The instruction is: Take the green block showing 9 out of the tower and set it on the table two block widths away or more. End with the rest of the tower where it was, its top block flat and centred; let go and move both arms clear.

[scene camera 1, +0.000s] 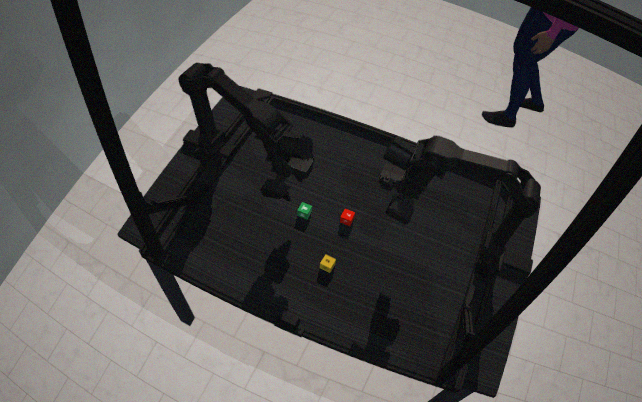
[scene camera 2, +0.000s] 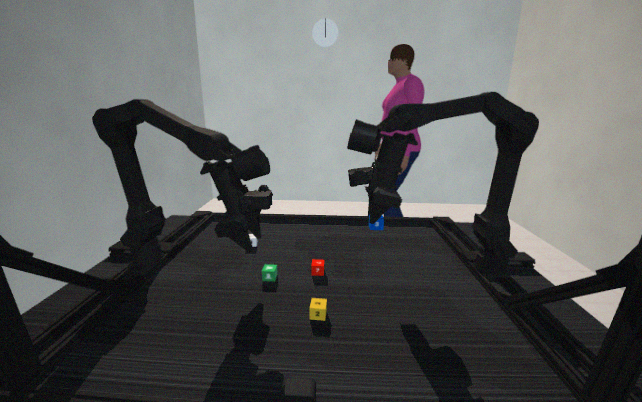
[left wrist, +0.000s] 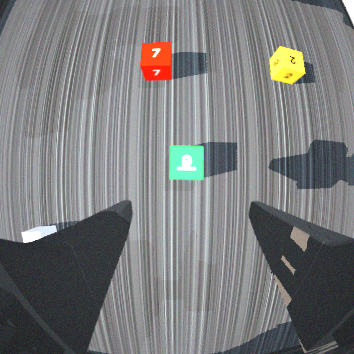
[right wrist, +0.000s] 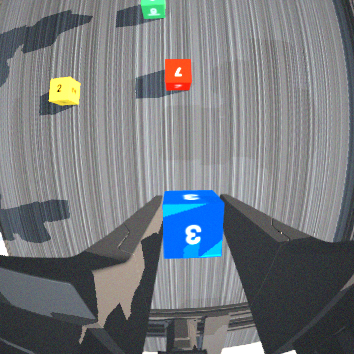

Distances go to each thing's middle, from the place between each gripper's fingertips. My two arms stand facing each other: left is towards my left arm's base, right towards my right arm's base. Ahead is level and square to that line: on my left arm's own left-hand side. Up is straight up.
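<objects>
The blue block showing 3 [right wrist: 192, 219] is 300 mm to the right of my left hand, 30 mm ahead of it and 50 mm above it. I see that the yellow block showing 2 [left wrist: 286, 65] is 160 mm to the right of my left hand, 130 mm behind it and 80 mm below it, whereas the red block showing 7 [left wrist: 155, 64] is 150 mm to the right of my left hand, 30 mm ahead of it and 80 mm below it.
From my right hand, the blue block showing 3 is 1 cm to the right. Going by its middle, the blue block showing 3 is nearer to my right hand than to my left hand. The yellow block showing 2 is 12 cm to the left of my right hand, 17 cm behind it and 14 cm below it. As for the red block showing 7, my right hand is 13 cm to the right of it and 14 cm above it.
</objects>
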